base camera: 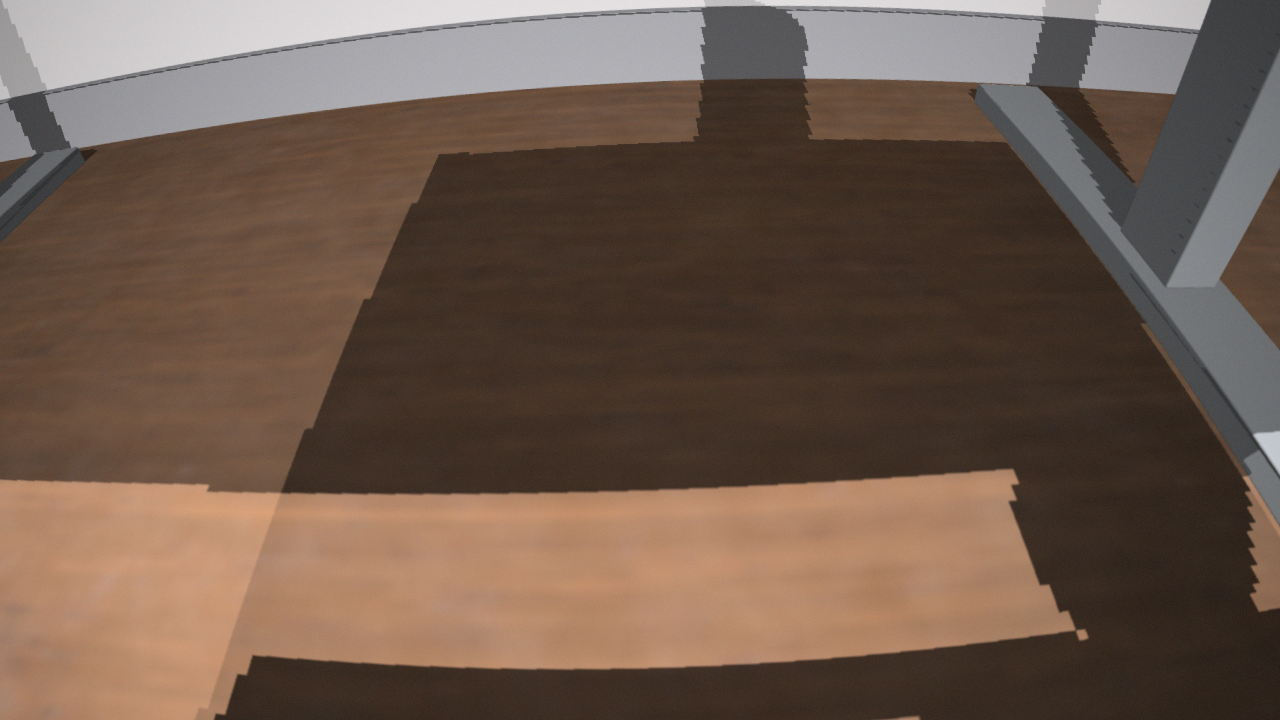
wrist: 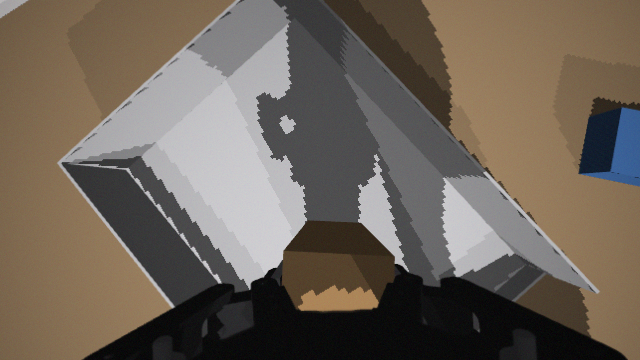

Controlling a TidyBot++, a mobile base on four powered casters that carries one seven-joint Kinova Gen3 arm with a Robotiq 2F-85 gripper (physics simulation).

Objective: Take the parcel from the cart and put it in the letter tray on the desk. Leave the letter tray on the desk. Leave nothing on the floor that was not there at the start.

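Frame: origin at the arm's base, x ahead, y left, z up, level; centimetres.
Seen in the pictures: gripper, fingertip midpoint: (wrist: 335,273).
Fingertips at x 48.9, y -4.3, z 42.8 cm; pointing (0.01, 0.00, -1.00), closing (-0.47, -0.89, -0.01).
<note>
A point is followed by its place in that frame.
My gripper (wrist: 335,273) {y -4.3, x 48.9, z 42.8 cm} is shut on the parcel (wrist: 337,267) {y -5.2, x 50.4, z 47.2 cm}, a brown block between its black fingers at the bottom middle of the wrist view. The letter tray (wrist: 200,145) {y 3.1, x 65.1, z 32.6 cm}, light grey and open-topped with sloping walls, sits turned at an angle on the tan desk top (wrist: 510,90) {y -28.1, x 53.3, z 32.3 cm}. The parcel shows in front of the tray's lower part, above its inside; how high it is above the tray floor I cannot tell. The gripper's shadow falls across the tray floor. The gripper, parcel and tray do not show in the base camera view. The cart does not show in either view.
A blue block (wrist: 625,145) {y -31.7, x 43.8, z 35.3 cm} stands on the desk at the right edge of the wrist view. In the base camera view, grey metal legs with floor bars (base camera: 1203,331) (base camera: 40,183) {y 77.9, x 79.3, z -37.6 cm} stand at right and left on the brown wooden floor (base camera: 537,573) {y 7.1, x 29.5, z -39.7 cm}, with a pale wall behind.
</note>
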